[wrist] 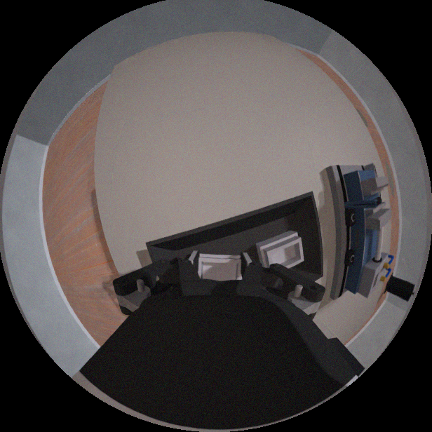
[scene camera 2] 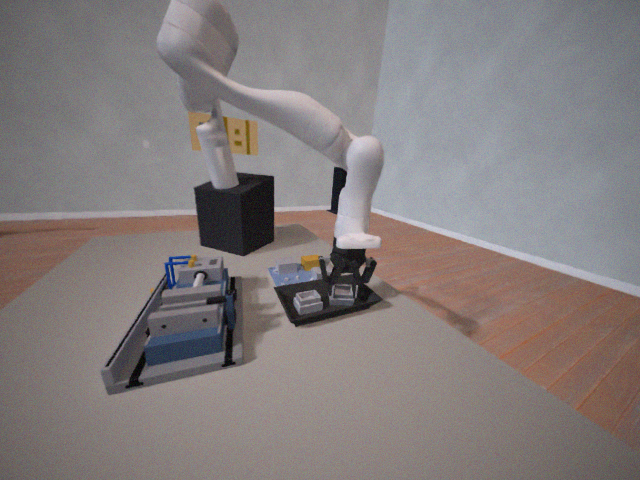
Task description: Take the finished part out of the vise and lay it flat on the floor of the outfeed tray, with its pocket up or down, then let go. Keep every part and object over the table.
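Places are measured from the arm's base along level axes (x left, y ahead, z down), in centimetres.
Where they show: gripper, fingertip midpoint: [scene camera 2: 343, 296]; arm's base, origin of the base link: [scene camera 2: 226, 184].
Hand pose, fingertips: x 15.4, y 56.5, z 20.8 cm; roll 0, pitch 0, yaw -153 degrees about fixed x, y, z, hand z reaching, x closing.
Each offset is from my fingertips to the top centre of the thing. "pt": to the spot under its first point.
The finished part @(dx +0.8, dy -1.6, dz -1.9 cm) [scene camera 2: 342, 295] [wrist: 220, 268], a light grey block with a rectangular pocket facing up, is between the fingertips of my gripper [scene camera 2: 343, 289] [wrist: 219, 259], which is shut on it. The part is level, inside the black outfeed tray @(pt dx -5.0, dy +3.1, dz +1.2 cm) [scene camera 2: 333, 313] [wrist: 230, 224], low over its floor or on it; whether it touches the floor is hard to tell. A second pocketed grey part @(dx -7.9, dy -3.6, dz -0.6 cm) [scene camera 2: 308, 302] [wrist: 283, 251] lies pocket up in the same tray, beside the held one and apart from it. The vise @(dx -31.2, dy -12.3, dz -5.9 cm) [scene camera 2: 185, 330] [wrist: 357, 225] has no part showing between its jaws.
The vise stands on a grey base with a raised side rail @(pt dx -40.8, dy -7.8, dz -0.5 cm) [scene camera 2: 135, 330], left of the tray in the scene view. Behind the tray is a blue plate @(dx -0.6, dy -19.4, dz +3.2 cm) [scene camera 2: 279, 276] with a grey block @(dx -4.3, dy -24.5, dz -0.4 cm) [scene camera 2: 288, 266] and a yellow block @(dx +4.5, dy -23.3, dz -0.3 cm) [scene camera 2: 310, 261]. The table edge runs right of the tray.
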